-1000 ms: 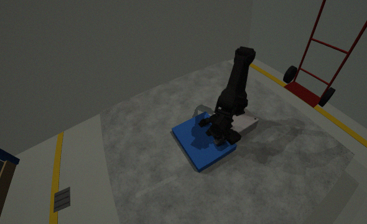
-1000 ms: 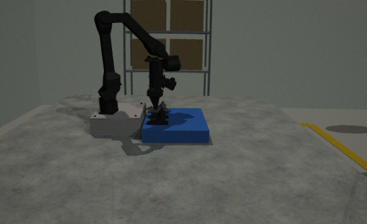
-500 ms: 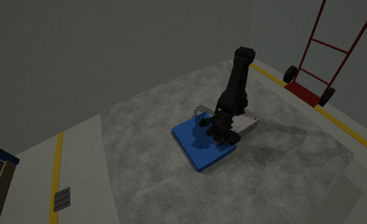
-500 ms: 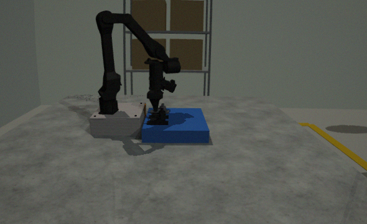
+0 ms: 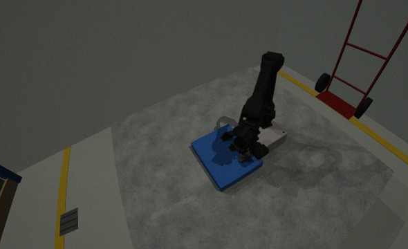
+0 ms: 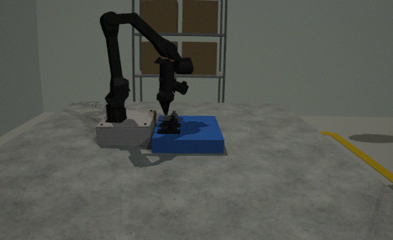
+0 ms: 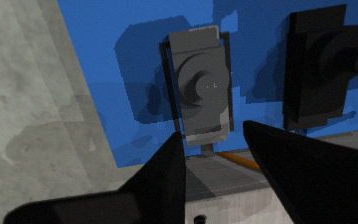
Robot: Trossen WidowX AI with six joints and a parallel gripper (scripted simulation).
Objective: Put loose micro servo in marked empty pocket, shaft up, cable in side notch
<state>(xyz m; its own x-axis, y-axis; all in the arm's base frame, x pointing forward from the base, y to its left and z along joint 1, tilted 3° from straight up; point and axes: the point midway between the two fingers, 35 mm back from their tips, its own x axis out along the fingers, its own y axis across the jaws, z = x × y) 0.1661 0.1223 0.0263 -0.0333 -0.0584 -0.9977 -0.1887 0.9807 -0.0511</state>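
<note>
Right now the blue deck is 14 cm ahead of my gripper tip, 5 cm to the right of it and 5 cm below it.
</note>
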